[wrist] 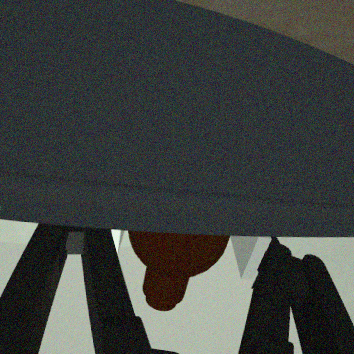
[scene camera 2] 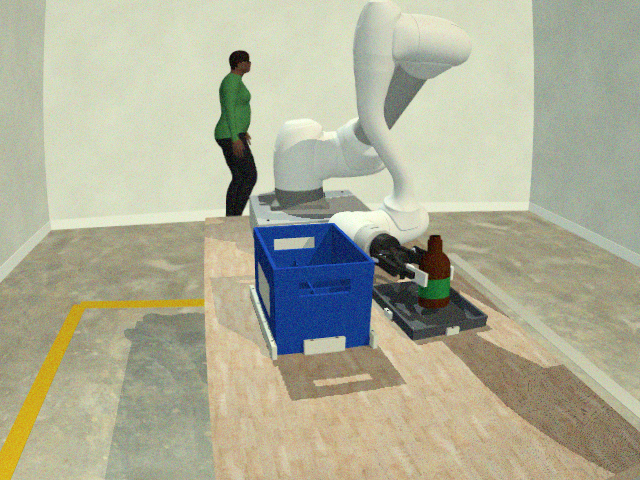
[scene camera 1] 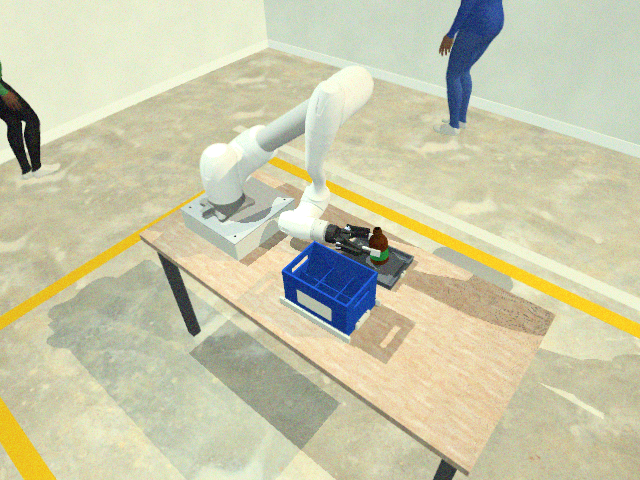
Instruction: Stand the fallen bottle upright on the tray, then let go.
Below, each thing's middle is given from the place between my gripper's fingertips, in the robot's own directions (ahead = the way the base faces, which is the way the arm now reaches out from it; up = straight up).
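The brown bottle [wrist: 170, 258] is sitting 2 cm behind my hand, and it's 1 cm to the right of my hand and 1 cm above it.
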